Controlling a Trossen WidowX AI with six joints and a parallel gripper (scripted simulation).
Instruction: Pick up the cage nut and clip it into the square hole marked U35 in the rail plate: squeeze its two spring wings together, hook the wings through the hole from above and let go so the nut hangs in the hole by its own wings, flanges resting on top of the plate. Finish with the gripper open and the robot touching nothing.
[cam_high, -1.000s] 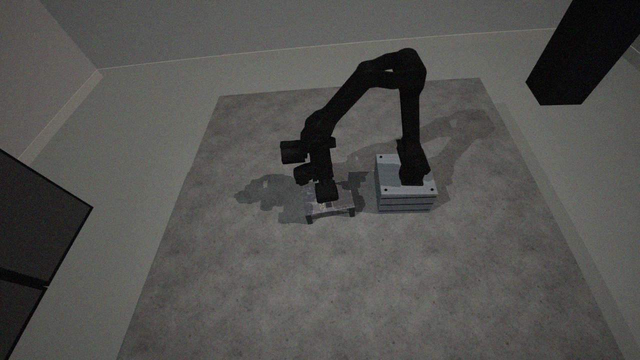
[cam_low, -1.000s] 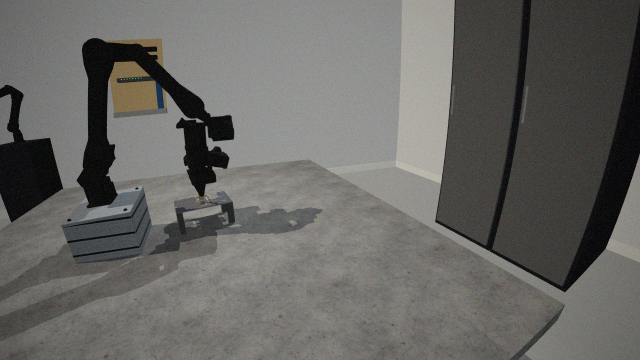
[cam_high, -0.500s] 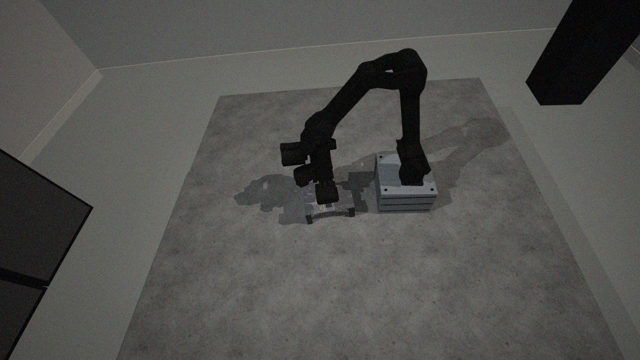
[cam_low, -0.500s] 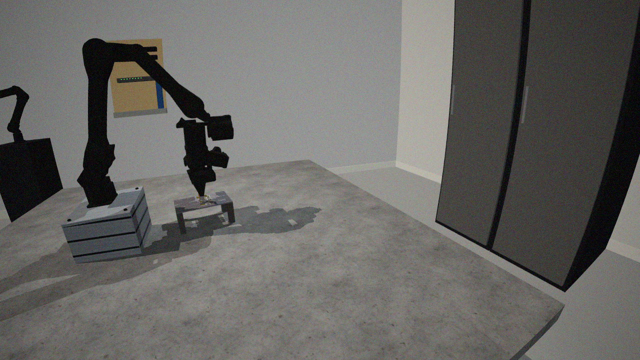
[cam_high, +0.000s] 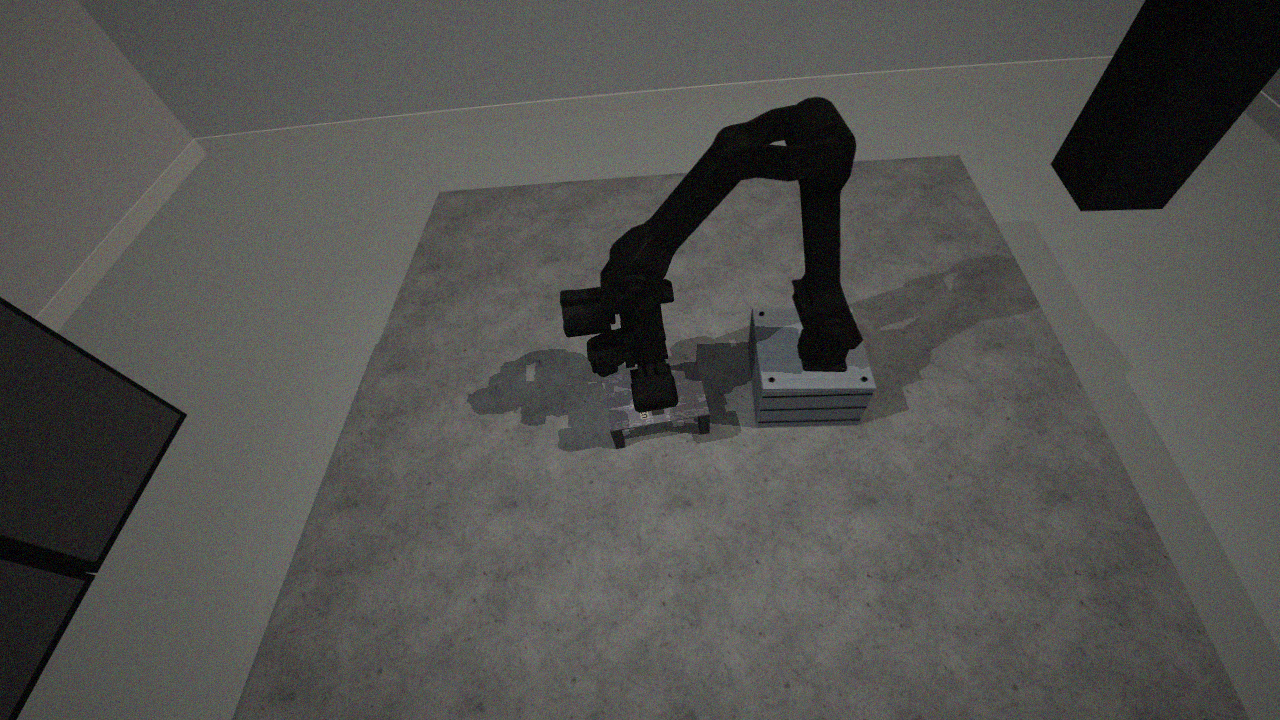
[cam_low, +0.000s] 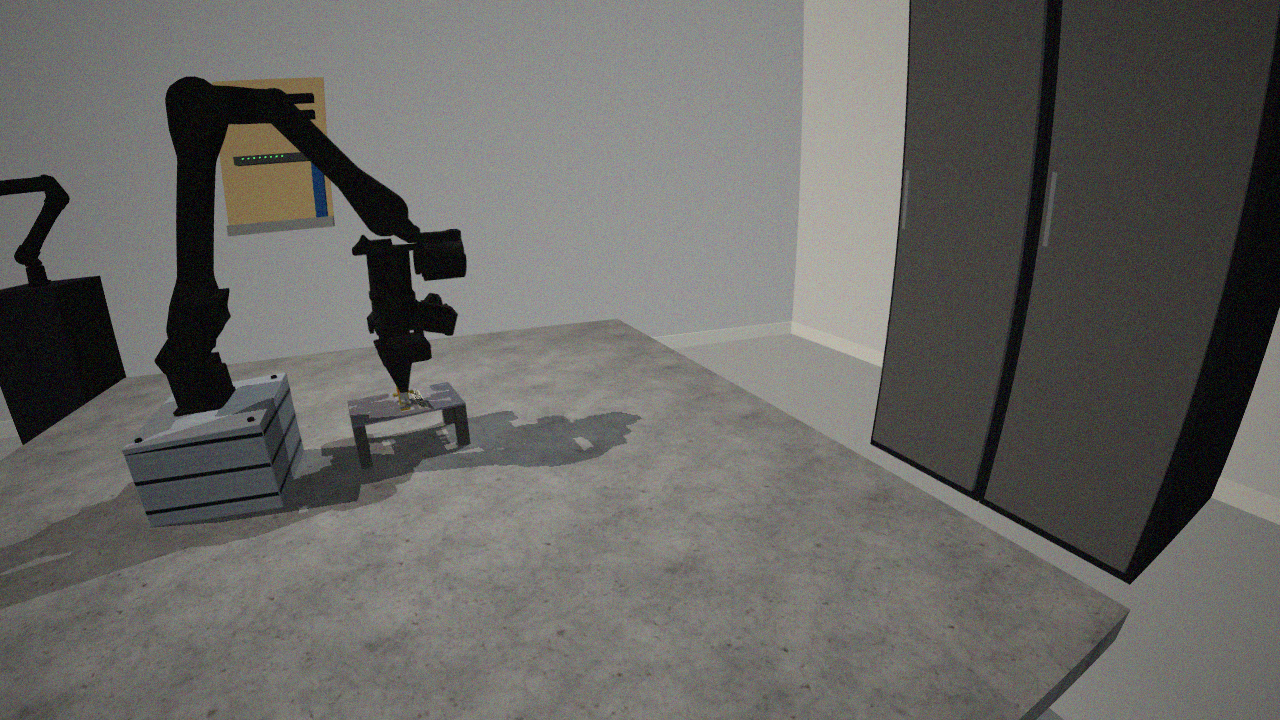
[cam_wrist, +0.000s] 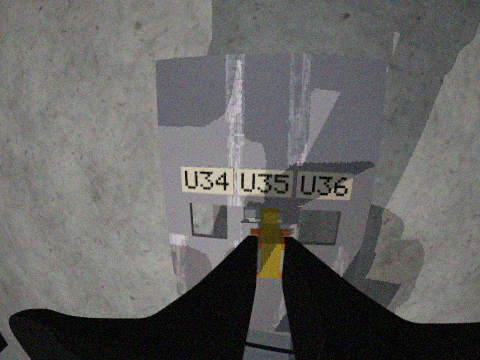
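My gripper tip is 10 mm above the cage nut. Also, from my gripper tip: label (20 mm ahead, 10 mm to the left, 20 mm below).
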